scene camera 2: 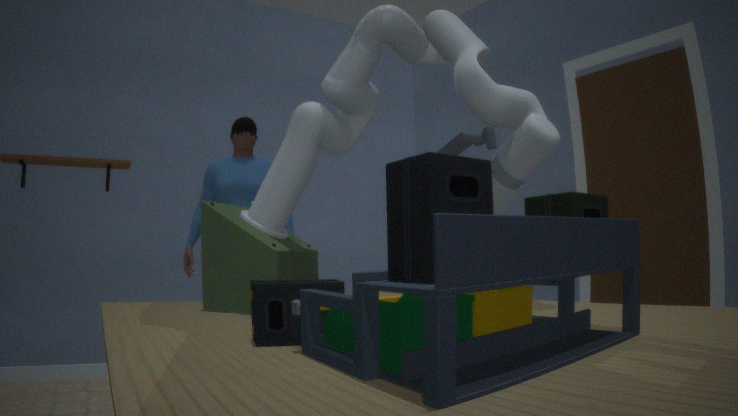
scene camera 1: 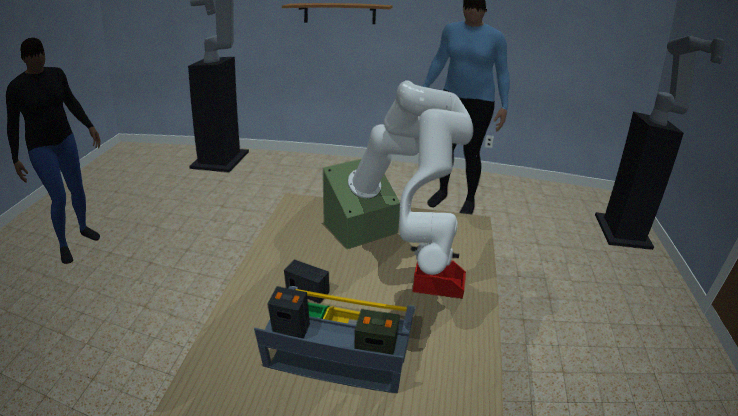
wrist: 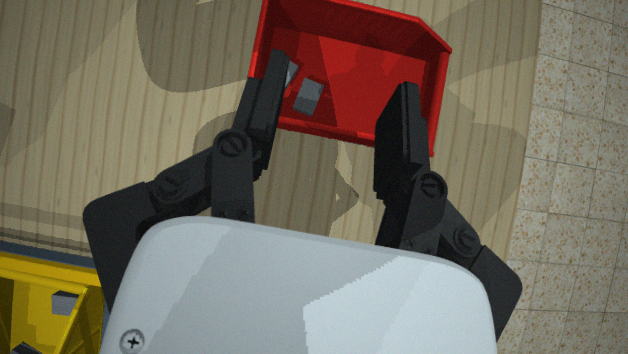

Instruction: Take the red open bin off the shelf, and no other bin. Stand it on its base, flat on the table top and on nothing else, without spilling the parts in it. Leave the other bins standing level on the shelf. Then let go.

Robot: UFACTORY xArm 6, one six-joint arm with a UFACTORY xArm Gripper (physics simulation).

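Pixels of known places: gripper, between the fingertips: [wrist: 337, 89]; arm's base, origin of its link: [scene camera 2: 263, 226] [scene camera 1: 364, 184].
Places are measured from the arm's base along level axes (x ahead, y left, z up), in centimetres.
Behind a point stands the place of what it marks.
The red open bin [scene camera 1: 439, 285] @[x 34.7, y 31.4, z -14.8 cm] [wrist: 370, 65] @[x 26.8, y 33.5, z -18.9 cm] appears to stand on its base on the table top [scene camera 1: 465, 361] @[x 62.9, y 41.6, z -19.2 cm] [wrist: 165, 120] @[x 35.2, y 14.3, z -19.2 cm], apart from the shelf [scene camera 1: 330, 333] @[x 67.5, y 3.5, z -9.0 cm] [scene camera 2: 537, 248] @[x 76.7, y -1.4, z -6.2 cm]. Grey parts [wrist: 308, 96] @[x 31.2, y 27.8, z -17.4 cm] lie inside it. It does not show in scene camera 2. My gripper [wrist: 337, 89] @[x 33.9, y 28.4, z -1.6 cm] is open, half wide, with nothing held. In the wrist view both fingertips overlap the bin's inside; their depth is unclear. In scene camera 1 the wrist hides the fingertips. The green bin [scene camera 1: 316, 310] @[x 51.2, y -5.0, z -17.5 cm] [scene camera 2: 397, 328] @[x 66.9, y -11.3, z -13.7 cm] and yellow bin [scene camera 1: 342, 314] @[x 51.4, y 3.2, z -17.2 cm] [scene camera 2: 503, 311] @[x 67.8, y 3.8, z -13.6 cm] [wrist: 42, 312] @[x 56.3, y 3.6, z -18.3 cm] sit in the shelf and look level.
A yellow bar [scene camera 1: 356, 300] @[x 49.0, y 7.0, z -12.6 cm] runs along the shelf's robot side. A dark case [scene camera 1: 287, 312] @[x 72.3, y -6.0, z 1.3 cm] [scene camera 2: 439, 222] and an olive case [scene camera 1: 376, 333] @[x 73.4, y 16.4, z 0.4 cm] [scene camera 2: 568, 204] @[x 72.9, y 11.1, z -1.1 cm] stand on the shelf top. Another dark case [scene camera 1: 306, 279] @[x 45.2, y -9.4, z -10.7 cm] [scene camera 2: 297, 312] is beside the shelf. The table's edge lies right of the red bin.
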